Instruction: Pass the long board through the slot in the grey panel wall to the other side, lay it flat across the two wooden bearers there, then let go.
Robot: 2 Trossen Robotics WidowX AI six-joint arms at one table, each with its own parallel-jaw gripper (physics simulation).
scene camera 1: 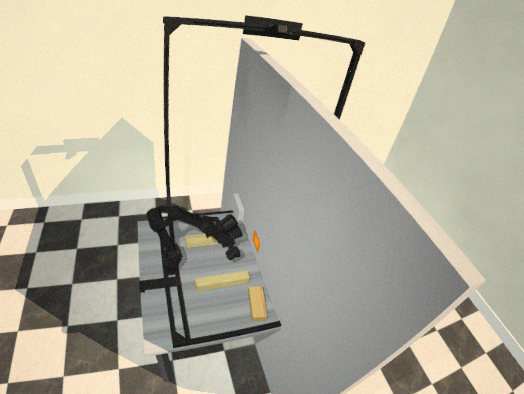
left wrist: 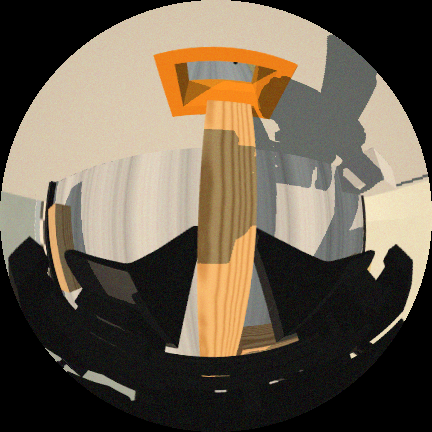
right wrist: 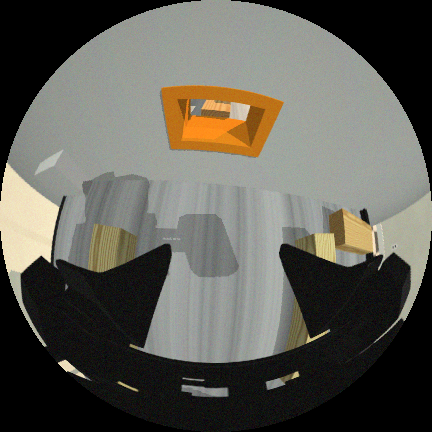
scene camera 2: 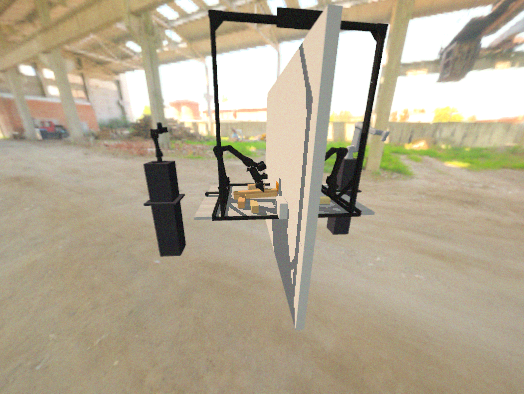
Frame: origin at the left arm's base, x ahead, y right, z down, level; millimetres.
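Seen in the pictures: left gripper, fingertip midpoint: (left wrist: pixel 224 232) (scene camera 2: pixel 263 191); right gripper, fingertip midpoint: (left wrist: pixel 208 61) (right wrist: pixel 227 250); right arm's base at its link origin: (scene camera 1: pixel 170 269) (scene camera 2: pixel 331 193).
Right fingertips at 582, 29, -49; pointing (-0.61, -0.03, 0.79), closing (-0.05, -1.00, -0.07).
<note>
Offsets run from my right fingertips to a thing's top centre, as dx, dy, dz. "spot": to the spot under its first point.
The long board (scene camera 2: pixel 242 194) (left wrist: pixel 227 195) points at the orange-framed slot @(spot: -108, +30, -11) (scene camera 1: pixel 256 241) (left wrist: pixel 215 53) (right wrist: pixel 220 93) in the panel wall (scene camera 1: pixel 325 225) (scene camera 2: pixel 285 125). In the left wrist view its far end overlaps the frame's lower bar; whether it is inside the opening I cannot tell. The board's end @(spot: -160, +18, -18) (right wrist: pixel 216 108) shows through the slot in the right wrist view. My left gripper (scene camera 2: pixel 261 189) (left wrist: pixel 224 232) is shut on the board. My right gripper (right wrist: pixel 227 250) (scene camera 1: pixel 236 241) is open and empty on the other side, above and between two wooden bearers @(+103, -136, +24) (scene camera 1: pixel 222 281) @(+113, +128, +24) (right wrist: pixel 107 247) (scene camera 1: pixel 197 241) (right wrist: pixel 325 243).
A loose wooden block @(-26, -283, +30) (scene camera 1: pixel 258 302) (right wrist: pixel 352 232) lies beside the wall, past one bearer. On the board's side, small blocks @(-431, +117, +18) (scene camera 2: pixel 241 202) @(-346, +229, +18) (scene camera 2: pixel 255 206) lie near the board, and a wooden piece @(-297, -278, +24) (left wrist: pixel 64 245) shows at the left wrist view's left. A black frame (scene camera 1: pixel 167 115) rises around the table.
</note>
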